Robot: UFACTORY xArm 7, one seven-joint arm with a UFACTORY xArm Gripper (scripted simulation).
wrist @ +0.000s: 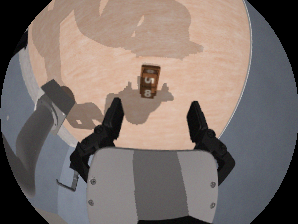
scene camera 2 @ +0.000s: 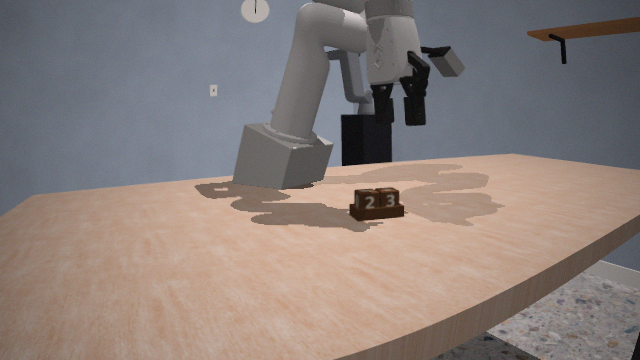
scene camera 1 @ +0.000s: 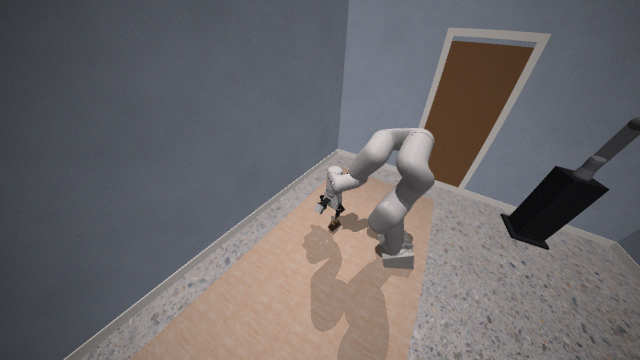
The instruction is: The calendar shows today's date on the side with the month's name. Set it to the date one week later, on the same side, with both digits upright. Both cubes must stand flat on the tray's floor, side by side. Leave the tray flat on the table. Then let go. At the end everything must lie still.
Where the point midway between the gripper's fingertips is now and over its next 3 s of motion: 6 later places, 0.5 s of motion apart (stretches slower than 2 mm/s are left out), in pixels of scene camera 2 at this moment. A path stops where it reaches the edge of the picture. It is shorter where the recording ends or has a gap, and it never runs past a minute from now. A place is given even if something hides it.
My gripper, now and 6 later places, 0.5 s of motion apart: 399,124; 385,124; 377,124; 377,124; 382,125; 386,127; 391,129
